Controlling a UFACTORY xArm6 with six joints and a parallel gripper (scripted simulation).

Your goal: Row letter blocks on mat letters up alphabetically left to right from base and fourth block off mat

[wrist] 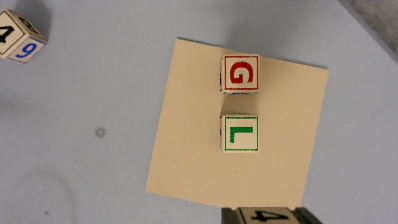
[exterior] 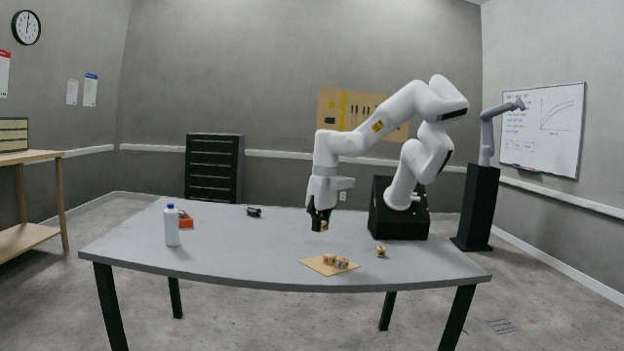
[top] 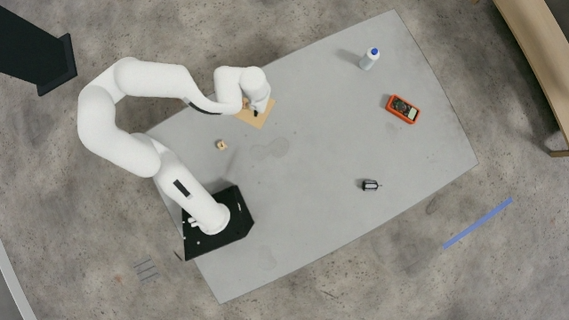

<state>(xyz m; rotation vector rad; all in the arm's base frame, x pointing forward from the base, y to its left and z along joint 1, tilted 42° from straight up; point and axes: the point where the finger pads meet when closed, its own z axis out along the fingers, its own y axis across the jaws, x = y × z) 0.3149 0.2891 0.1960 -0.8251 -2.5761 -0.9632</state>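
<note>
Now: hand 40 mm past the tan mat, 30 mm to the right of it and 120 mm above it. The rest, counted from my hand: white bottle: 500 mm ahead, 40 mm to the left, 60 mm below; then orange multimeter: 570 mm ahead, 210 mm to the right, 110 mm below; then small black object: 310 mm ahead, 470 mm to the right, 110 mm below.
</note>
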